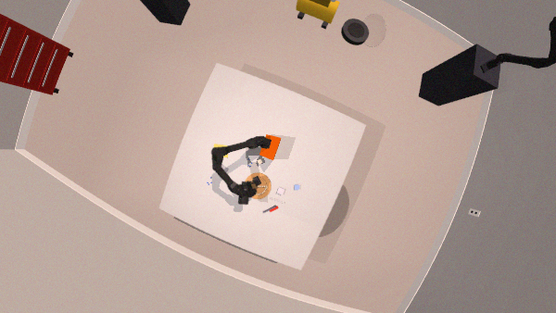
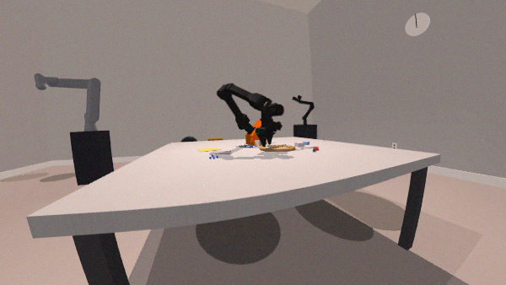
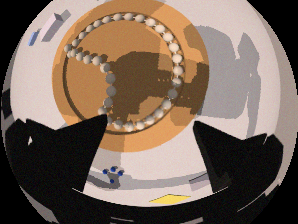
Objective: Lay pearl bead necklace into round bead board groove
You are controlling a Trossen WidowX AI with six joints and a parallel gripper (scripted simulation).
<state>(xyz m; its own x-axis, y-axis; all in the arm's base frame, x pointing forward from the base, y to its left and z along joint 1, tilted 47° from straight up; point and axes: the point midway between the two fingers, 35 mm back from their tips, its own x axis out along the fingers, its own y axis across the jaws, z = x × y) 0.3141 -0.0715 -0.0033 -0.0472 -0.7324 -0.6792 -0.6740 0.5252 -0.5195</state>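
My gripper tip is 6 cm to the right of the round tan bead board and 1 cm above it. The rest, counted from my gripper tip: tool 22 cm to the left, 15 cm ahead, 2 cm below; then yellow pad 29 cm to the right, 16 cm behind, 2 cm below; then white square 24 cm to the left, 1 cm below, 1 cm behind.
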